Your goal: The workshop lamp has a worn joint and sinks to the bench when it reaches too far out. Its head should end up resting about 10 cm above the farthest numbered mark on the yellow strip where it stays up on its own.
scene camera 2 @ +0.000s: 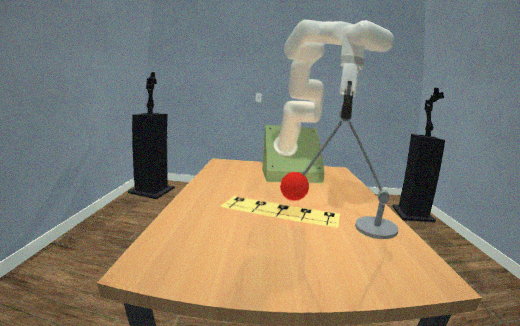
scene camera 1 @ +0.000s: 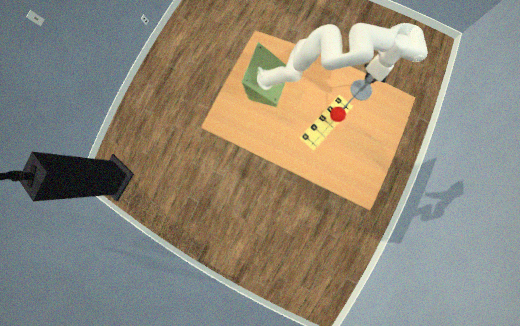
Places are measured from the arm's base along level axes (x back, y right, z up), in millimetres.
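Pixels of known places: gripper, fingertip midpoint: [scene camera 2: 345,118] [scene camera 1: 368,80]; arm's base, link origin: [scene camera 2: 285,146] [scene camera 1: 265,79].
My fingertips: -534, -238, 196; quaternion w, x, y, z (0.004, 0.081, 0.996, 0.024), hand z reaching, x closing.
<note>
Ahead of a thing's pixels: the offset from my fingertips to its top centre, as dx, dy, dz. "pt": to the spot under its first point. Level surfaces: height alone.
The lamp has a grey round base @(pt +10, -145, -347) [scene camera 1: 356,88] [scene camera 2: 376,227] on the table, two thin grey arms and a red ball head @(pt +23, +168, -206) [scene camera 1: 338,114] [scene camera 2: 294,186]. The head hangs above the yellow strip [scene camera 1: 320,139] [scene camera 2: 295,216], with a visible gap under it in scene camera 2. In scene camera 1 it overlaps the strip's side between its middle and the end nearer the lamp base. The numbers are too blurred to read. My gripper [scene camera 1: 369,80] [scene camera 2: 345,118] is shut on the lamp's elbow joint, at the top where the two arms meet; its fingers mostly hide the joint.
A green mounting block [scene camera 1: 272,57] [scene camera 2: 300,171] carries my arm's base at the table's back. The wooden table @(dz -361) [scene camera 1: 350,175] [scene camera 2: 225,265] has open edges. Black pedestals [scene camera 2: 150,155] [scene camera 2: 422,175] stand on the floor on both sides; one pedestal [scene camera 1: 70,176] shows in scene camera 1.
</note>
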